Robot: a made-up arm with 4 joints.
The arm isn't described. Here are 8 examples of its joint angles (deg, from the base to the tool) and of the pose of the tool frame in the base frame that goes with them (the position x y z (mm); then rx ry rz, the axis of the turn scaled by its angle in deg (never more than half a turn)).
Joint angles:
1: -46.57 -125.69 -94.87 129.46
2: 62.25 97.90 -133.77 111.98
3: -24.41 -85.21 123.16 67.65
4: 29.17 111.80 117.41 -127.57
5: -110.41 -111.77 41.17 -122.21
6: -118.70 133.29 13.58 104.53
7: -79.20 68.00 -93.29 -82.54
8: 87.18 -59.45 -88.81 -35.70
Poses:
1: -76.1 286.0 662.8 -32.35 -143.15 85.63
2: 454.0 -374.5 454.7 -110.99 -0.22 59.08
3: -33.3 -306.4 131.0 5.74 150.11 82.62
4: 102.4 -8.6 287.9 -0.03 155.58 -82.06
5: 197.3 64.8 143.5 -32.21 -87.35 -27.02
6: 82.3 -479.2 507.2 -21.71 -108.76 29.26
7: -315.0 -673.0 155.5 -46.91 59.18 75.92
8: 361.0 261.8 677.3 44.14 133.34 -74.86
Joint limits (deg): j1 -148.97..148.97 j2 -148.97..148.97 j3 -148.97..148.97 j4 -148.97..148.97
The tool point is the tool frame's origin. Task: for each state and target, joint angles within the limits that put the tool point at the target. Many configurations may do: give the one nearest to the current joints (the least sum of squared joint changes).
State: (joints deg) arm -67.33 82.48 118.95 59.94
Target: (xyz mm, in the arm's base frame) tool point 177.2 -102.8 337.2
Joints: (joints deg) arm -112.73 61.33 92.94 28.23
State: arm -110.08 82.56 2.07 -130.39
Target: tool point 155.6 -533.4 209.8
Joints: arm -121.13 72.21 -6.95 -115.29
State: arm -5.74 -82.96 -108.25 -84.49
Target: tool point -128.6 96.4 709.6
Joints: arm 20.16 -71.14 -143.66 -77.38
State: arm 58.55 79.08 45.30 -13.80
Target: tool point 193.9 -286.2 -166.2
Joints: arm 9.63 111.97 41.60 -24.21
